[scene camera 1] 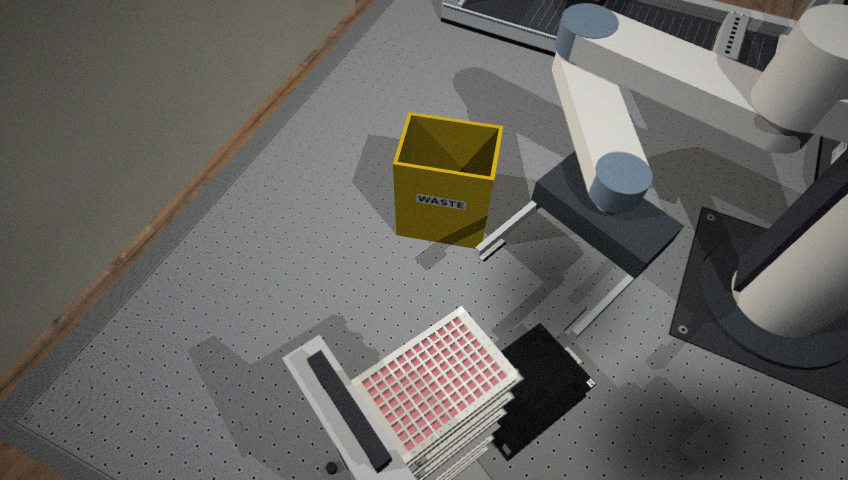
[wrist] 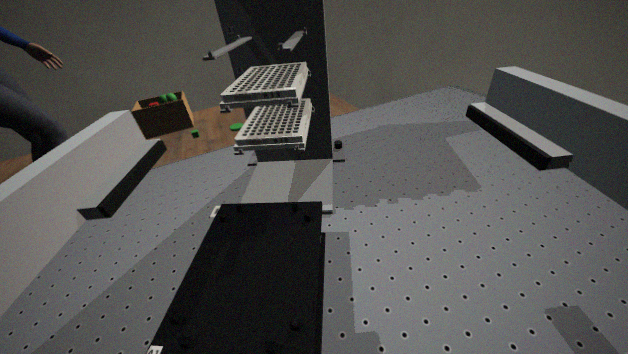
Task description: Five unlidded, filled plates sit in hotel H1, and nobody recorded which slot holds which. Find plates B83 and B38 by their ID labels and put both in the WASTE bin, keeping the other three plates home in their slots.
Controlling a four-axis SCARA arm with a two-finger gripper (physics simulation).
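Where they show: gripper, fingertip midpoint: (scene camera 1: 522, 292) (wrist: 312, 109); arm's base, origin of the base link: (scene camera 1: 771, 302).
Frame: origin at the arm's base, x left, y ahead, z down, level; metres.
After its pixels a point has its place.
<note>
Hotel H1 (scene camera 1: 348, 410) {x 0.593, y 0.455, z -0.481 m} (wrist: 272, 25) {x 0.577, y 0.451, z -0.237 m} is a tall dark tower with plates stacked in its slots. The top plate (scene camera 1: 437, 383) {x 0.523, y 0.417, z -0.400 m} has pink-filled wells; edges of more plates show below it. In the wrist view a white plate (wrist: 265, 82) {x 0.499, y 0.410, z -0.187 m} sits above another white plate (wrist: 275, 122) {x 0.503, y 0.413, z -0.135 m}; their labels are too dark to read. Above these two, a pair of bare brackets (wrist: 292, 40) {x 0.486, y 0.445, z -0.227 m} marks an empty slot. The yellow WASTE bin (scene camera 1: 443, 205) {x 0.155, y 0.568, z -0.129 m} stands upright, its visible inside empty. My gripper (scene camera 1: 531, 292) {x 0.305, y 0.388, z -0.222 m} (wrist: 312, 109) {x 0.305, y 0.388, z -0.222 m} is open and empty, between bin and hotel, facing the hotel.
A low black stand (scene camera 1: 541, 386) {x 0.353, y 0.314, z -0.073 m} (wrist: 260, 270) {x 0.346, y 0.339, z -0.073 m} lies in front of the hotel. The arm's base plate (scene camera 1: 684, 309) {x 0.091, y 0.135, z -0.013 m} is at the right, and a dark railed deck (scene camera 1: 505, 26) {x -0.450, y 0.682, z -0.053 m} runs along the back. A cardboard box (wrist: 162, 117) and a person (wrist: 25, 115) are beyond the table.
</note>
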